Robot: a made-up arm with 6 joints.
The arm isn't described. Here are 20 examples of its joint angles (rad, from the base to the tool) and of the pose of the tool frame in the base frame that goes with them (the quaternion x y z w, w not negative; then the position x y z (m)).
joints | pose
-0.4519 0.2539 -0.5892 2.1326 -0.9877 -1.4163 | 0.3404 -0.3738 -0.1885 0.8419 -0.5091 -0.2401 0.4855
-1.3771 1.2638 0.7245 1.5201 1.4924 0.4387 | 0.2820 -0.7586 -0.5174 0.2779 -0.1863 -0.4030 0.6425
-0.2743 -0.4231 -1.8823 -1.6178 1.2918 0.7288 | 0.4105 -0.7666 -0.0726 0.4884 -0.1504 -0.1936 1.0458
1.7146 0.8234 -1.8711 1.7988 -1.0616 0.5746 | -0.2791 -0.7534 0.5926 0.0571 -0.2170 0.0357 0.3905
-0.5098 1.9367 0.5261 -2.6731 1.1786 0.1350 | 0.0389 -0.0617 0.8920 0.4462 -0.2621 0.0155 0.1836
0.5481 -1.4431 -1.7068 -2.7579 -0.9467 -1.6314 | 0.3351 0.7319 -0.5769 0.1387 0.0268 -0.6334 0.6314
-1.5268 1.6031 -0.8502 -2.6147 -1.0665 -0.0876 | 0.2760 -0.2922 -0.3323 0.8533 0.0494 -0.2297 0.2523
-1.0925 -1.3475 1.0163 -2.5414 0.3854 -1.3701 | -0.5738 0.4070 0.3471 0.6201 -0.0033 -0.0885 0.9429
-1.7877 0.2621 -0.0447 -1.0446 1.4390 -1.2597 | 0.7354 -0.3396 0.5759 0.1103 -0.0919 0.0132 0.2913
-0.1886 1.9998 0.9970 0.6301 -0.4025 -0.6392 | -0.3400 -0.6536 0.0677 0.6727 -0.1305 -0.2379 0.4955
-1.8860 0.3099 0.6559 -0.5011 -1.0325 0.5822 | -0.5477 -0.5510 0.5258 0.3464 -0.0504 0.1373 0.3056
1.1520 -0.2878 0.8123 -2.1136 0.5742 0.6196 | -0.8205 0.3235 0.0290 0.4704 -0.1510 -0.7155 0.3394
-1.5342 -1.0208 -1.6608 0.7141 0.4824 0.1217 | -0.0096 -0.7399 -0.5820 0.3373 -0.0929 -0.3532 0.7780
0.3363 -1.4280 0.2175 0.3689 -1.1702 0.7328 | 0.4450 0.0173 0.3452 0.8262 -0.0115 0.0478 0.6305
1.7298 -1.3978 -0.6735 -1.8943 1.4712 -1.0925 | 0.0111 0.0895 0.6128 0.7851 0.0585 -0.4167 0.4146
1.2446 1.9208 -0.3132 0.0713 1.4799 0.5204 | -0.4510 0.5878 0.6646 0.0969 -0.2471 -0.4548 0.6297
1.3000 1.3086 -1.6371 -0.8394 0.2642 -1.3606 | -0.6457 -0.6723 0.1397 0.3340 -0.3771 -0.4008 0.5543
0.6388 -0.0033 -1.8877 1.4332 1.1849 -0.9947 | 0.4304 0.1651 0.8693 0.1782 -0.0193 -0.2350 0.4052
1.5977 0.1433 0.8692 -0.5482 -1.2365 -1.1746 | -0.4236 0.9033 0.0593 0.0327 0.0548 -0.3026 0.3743
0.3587 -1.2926 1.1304 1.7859 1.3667 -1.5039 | 0.7219 0.0324 -0.1123 0.6821 -0.3119 -0.5124 0.4159
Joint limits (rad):
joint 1: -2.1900..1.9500
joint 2: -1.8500..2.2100
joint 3: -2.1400..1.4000
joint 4: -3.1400..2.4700
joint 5: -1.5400..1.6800
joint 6: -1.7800..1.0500
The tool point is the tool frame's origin. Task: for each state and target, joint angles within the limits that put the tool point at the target. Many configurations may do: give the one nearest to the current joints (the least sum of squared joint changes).
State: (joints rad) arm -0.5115 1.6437 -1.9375 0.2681 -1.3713 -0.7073
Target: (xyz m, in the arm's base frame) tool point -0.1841 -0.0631 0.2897
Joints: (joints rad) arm -0.2127 1.9646 -2.1400 0.2079 -1.4127 -0.7542
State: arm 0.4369 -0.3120 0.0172 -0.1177 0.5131 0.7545
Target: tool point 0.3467 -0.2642 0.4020
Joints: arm 0.6882 -0.7228 -0.3629 -0.1782 0.5061 1.0500
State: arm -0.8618 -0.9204 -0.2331 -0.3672 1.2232 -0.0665
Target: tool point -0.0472 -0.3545 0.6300
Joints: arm -0.6222 -0.2136 -0.8696 0.5237 1.1689 -0.1615
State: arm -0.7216 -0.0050 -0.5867 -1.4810 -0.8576 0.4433
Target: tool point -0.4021 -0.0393 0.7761
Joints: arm -0.5413 -0.0231 -0.3004 -2.0137 -0.7884 0.1345
